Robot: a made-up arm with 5 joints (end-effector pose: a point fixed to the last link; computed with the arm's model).
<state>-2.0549 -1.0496 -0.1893 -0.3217 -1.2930</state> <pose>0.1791 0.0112 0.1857 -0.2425 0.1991 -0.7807</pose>
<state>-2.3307 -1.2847 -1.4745 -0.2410 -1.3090</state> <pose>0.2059 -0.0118 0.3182 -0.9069 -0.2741 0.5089</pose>
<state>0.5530 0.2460 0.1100 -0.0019 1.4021</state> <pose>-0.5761 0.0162 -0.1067 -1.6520 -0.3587 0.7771</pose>
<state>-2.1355 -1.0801 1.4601 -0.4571 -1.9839</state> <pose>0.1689 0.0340 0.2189 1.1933 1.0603 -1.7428</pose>
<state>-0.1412 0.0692 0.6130 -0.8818 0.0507</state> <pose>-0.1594 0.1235 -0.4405 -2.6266 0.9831 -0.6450</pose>
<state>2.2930 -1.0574 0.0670 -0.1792 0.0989</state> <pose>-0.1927 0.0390 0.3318 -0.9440 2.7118 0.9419</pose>
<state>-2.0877 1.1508 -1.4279 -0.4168 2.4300</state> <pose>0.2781 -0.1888 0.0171 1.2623 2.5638 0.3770</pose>
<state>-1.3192 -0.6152 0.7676 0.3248 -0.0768</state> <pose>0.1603 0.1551 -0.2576 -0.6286 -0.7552 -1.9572</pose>
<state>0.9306 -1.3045 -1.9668 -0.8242 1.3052</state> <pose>-0.6603 0.0148 -0.0927 1.5197 0.3063 -0.8705</pose>
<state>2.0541 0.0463 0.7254 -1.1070 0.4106</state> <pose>-0.5023 0.1278 0.3576 1.2601 -0.8474 -2.1489</pose>
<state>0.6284 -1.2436 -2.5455 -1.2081 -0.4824</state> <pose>-0.4115 -0.0445 -0.2860 1.3571 0.4965 0.9629</pose>
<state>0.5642 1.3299 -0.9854 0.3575 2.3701</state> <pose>-0.5651 -0.1555 -0.0857 -1.1609 -1.2931 1.2490</pose>
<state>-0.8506 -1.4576 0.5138 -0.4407 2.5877</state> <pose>0.0423 -0.1047 -0.3379 -0.1319 -2.3807 0.5597</pose>
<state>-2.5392 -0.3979 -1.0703 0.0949 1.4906</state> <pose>0.3528 -0.0339 0.1995 -0.7038 3.0142 0.5310</pose>
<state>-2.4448 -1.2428 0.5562 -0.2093 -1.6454</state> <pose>0.0989 0.0136 0.2810 0.4307 0.2130 -1.0625</pose>
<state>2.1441 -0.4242 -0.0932 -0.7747 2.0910</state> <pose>-0.3156 -0.0985 0.3781 0.4773 1.2852 0.7760</pose>
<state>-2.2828 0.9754 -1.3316 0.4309 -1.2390</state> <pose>0.1707 -0.0665 0.1433 1.1200 -0.2360 -1.0066</pose>
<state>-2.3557 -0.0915 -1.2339 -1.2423 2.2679</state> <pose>0.2985 -0.1387 0.2989 0.4364 2.8151 -1.1252</pose>
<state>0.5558 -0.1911 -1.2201 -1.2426 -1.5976</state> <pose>-0.3925 0.0781 -0.3469 1.7379 -2.2352 -0.9646</pose>
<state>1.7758 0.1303 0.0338 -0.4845 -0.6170</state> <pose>-0.5266 0.0943 0.1899 2.2012 -1.2754 -0.8988</pose>
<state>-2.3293 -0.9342 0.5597 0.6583 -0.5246</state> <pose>0.2119 0.1060 0.0842 0.9854 -1.1726 -1.3446</pose>
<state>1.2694 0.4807 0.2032 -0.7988 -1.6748</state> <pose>-0.5687 -0.0709 -0.0819 1.7970 -0.3060 0.6407</pose>
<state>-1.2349 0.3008 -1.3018 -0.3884 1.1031</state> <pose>0.0924 -0.0817 -0.2889 -0.5053 -1.3360 -0.4770</pose>
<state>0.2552 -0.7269 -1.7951 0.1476 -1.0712</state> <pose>-0.3430 -0.0872 -0.3687 0.6057 2.2381 0.5599</pose>
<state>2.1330 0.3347 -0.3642 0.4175 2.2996</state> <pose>-0.3204 -0.1190 0.5187 -0.1167 0.0902 1.2045</pose>
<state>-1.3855 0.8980 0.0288 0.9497 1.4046</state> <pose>0.2654 -0.1273 -0.3611 1.6364 1.5565 1.0540</pose>
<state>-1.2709 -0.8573 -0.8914 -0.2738 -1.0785</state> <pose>0.1987 -0.0349 -0.0913 -0.4484 0.6966 -0.1165</pose>
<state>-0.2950 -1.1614 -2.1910 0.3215 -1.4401</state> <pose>-0.0975 0.0395 -0.4734 0.6764 1.7410 1.7763</pose>
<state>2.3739 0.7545 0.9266 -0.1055 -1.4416</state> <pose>-0.4319 0.0079 0.4245 2.9612 0.7656 -0.3084</pose>
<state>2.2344 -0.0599 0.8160 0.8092 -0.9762</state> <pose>-0.3281 0.1268 0.4531 -2.5959 1.0732 0.3052</pose>
